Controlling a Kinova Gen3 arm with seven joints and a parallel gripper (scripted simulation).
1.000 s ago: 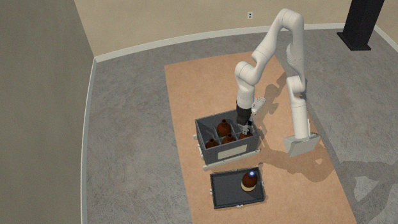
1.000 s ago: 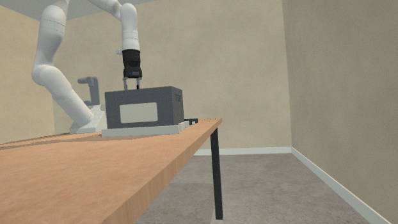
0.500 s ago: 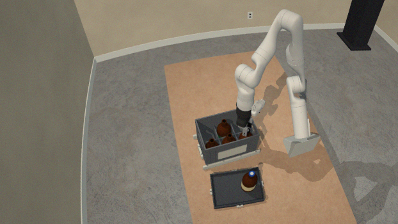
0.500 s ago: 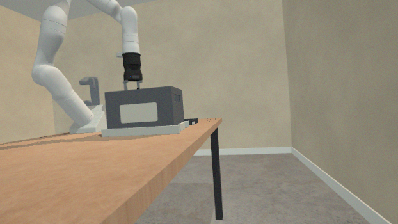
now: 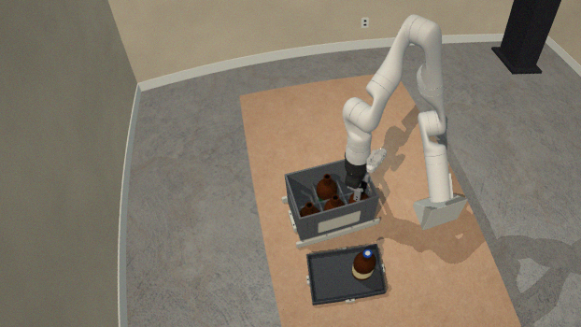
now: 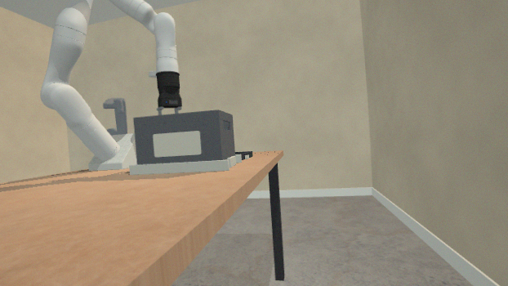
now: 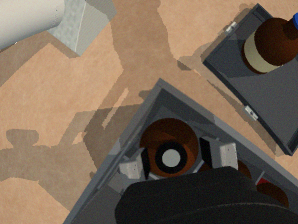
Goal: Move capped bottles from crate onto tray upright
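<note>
My gripper is now 9 cm short of the crate, 8 cm above it and 3 cm to the left of it. Round my hand: dark tray: 23 cm to the left, 15 cm below, 8 cm ahead.
</note>
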